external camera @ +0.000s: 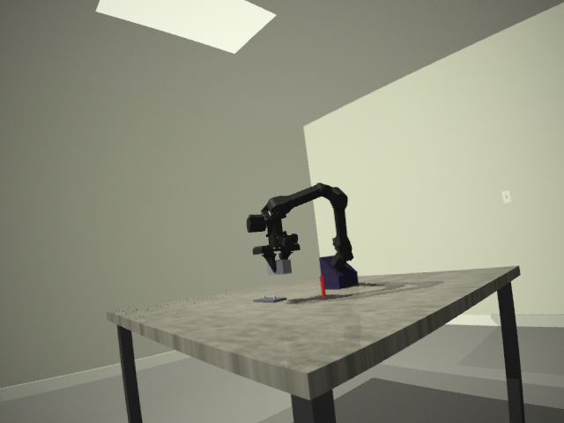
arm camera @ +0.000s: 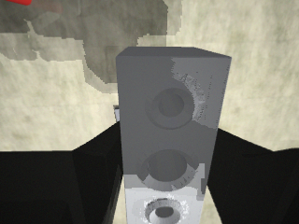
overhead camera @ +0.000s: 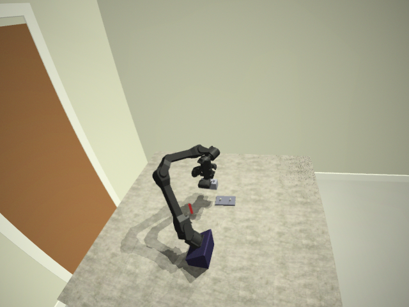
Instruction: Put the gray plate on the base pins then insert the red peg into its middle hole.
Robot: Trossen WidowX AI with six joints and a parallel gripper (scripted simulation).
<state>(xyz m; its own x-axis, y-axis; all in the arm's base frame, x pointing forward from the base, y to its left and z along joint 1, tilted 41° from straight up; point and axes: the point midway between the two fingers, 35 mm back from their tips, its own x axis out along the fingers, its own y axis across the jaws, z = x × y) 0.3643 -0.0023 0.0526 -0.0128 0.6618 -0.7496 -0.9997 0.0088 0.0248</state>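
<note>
Now: the pin base 1 cm behind my gripper tip, 9 cm to the right of it and 10 cm below it. Round my gripper tip: gray plate: 3 cm above; red peg: 13 cm behind, 9 cm to the left, 7 cm below.
</note>
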